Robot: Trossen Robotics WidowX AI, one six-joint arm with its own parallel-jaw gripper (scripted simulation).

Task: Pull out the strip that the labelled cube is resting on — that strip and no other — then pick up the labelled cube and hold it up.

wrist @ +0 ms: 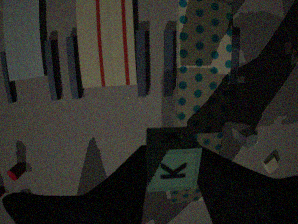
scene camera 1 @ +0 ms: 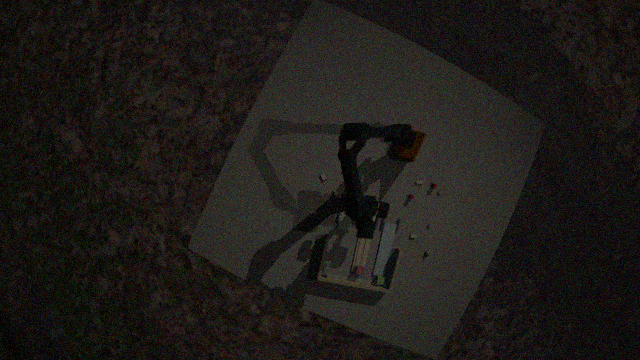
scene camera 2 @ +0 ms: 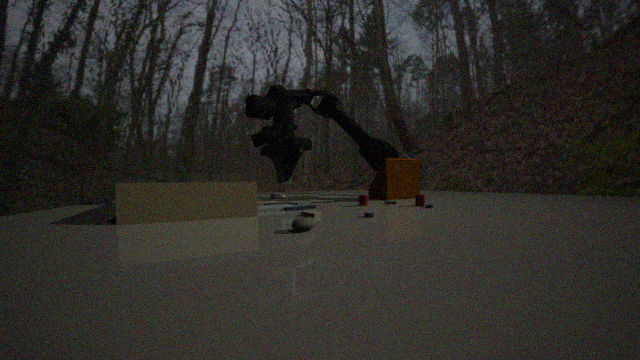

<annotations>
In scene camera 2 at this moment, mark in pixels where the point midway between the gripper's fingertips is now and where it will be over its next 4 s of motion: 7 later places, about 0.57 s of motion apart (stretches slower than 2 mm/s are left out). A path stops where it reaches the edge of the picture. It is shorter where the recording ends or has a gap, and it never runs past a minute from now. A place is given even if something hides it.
My gripper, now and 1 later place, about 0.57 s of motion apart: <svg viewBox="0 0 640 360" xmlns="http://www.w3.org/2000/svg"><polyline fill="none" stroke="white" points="284,180 295,171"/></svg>
</annotations>
